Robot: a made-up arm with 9 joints.
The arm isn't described. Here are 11 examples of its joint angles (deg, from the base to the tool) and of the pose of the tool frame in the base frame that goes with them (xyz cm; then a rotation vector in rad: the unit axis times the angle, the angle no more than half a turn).
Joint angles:
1: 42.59 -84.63 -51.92 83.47 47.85 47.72 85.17 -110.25 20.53
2: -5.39 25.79 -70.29 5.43 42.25 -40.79 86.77 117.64 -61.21
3: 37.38 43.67 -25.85 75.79 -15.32 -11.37 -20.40 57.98 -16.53
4: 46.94 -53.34 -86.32 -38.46 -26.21 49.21 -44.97 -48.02 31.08
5: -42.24 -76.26 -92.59 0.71 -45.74 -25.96 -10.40 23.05 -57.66
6: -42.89 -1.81 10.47 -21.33 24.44 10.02 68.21 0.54 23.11
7: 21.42 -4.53 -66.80 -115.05 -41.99 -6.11 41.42 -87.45 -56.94
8: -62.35 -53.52 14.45 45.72 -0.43 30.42 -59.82 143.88 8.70
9: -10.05 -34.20 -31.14 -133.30 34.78 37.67 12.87 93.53 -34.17
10: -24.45 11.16 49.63 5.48 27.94 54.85 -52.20 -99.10 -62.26
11: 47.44 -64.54 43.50 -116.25 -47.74 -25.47 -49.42 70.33 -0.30
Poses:
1: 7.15 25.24 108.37 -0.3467 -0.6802 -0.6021
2: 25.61 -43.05 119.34 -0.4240 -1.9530 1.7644
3: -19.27 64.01 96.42 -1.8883 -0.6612 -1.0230
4: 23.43 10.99 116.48 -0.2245 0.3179 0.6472
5: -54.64 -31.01 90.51 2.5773 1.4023 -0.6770
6: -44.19 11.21 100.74 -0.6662 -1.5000 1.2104
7: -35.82 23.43 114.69 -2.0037 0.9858 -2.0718
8: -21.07 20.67 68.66 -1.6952 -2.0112 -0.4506
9: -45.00 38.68 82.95 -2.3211 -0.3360 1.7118
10: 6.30 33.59 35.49 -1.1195 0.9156 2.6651
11: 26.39 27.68 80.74 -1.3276 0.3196 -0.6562
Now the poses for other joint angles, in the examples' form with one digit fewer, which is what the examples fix.
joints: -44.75 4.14 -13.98 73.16 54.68 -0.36 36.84 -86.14 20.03
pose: 5.5 7.4 82.2 -0.046 -0.373 0.487
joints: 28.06 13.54 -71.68 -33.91 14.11 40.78 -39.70 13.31 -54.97
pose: 15.9 24.2 118.1 0.740 -1.029 2.412
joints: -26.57 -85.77 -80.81 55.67 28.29 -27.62 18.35 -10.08 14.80
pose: -54.2 -14.9 119.9 -0.772 -1.742 1.927
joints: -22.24 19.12 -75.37 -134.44 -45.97 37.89 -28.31 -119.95 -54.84
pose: -45.4 -44.9 99.3 -1.104 0.512 -0.423
